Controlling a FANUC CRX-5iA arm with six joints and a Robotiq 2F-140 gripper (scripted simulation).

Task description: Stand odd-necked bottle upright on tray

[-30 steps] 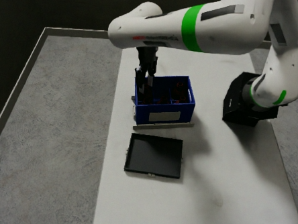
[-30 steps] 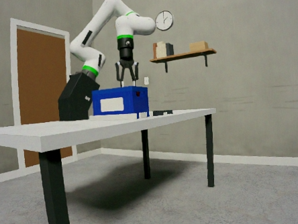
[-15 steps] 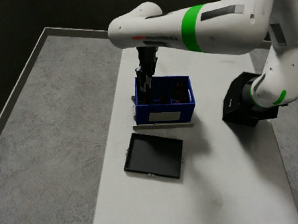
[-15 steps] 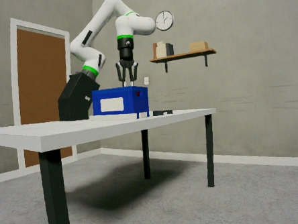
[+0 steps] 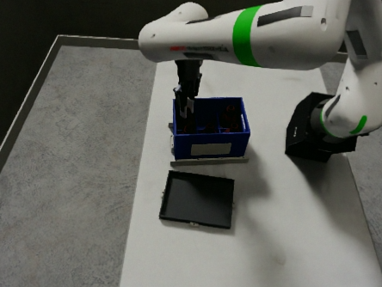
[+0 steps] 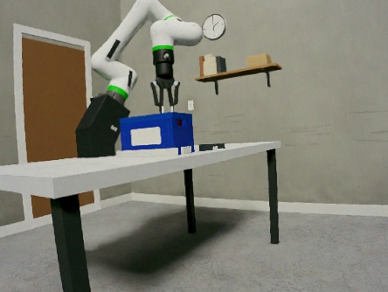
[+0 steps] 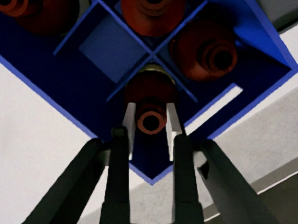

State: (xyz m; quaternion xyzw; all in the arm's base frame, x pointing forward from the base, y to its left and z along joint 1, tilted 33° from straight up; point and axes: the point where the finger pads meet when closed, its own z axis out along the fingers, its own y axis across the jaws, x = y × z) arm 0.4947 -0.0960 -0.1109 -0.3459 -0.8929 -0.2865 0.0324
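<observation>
The crate lies 90 mm below my hand, 90 mm behind it and 40 mm to the left of it. Also, from my hand: dark tray: 300 mm to the left, 160 mm below, 50 mm behind.
</observation>
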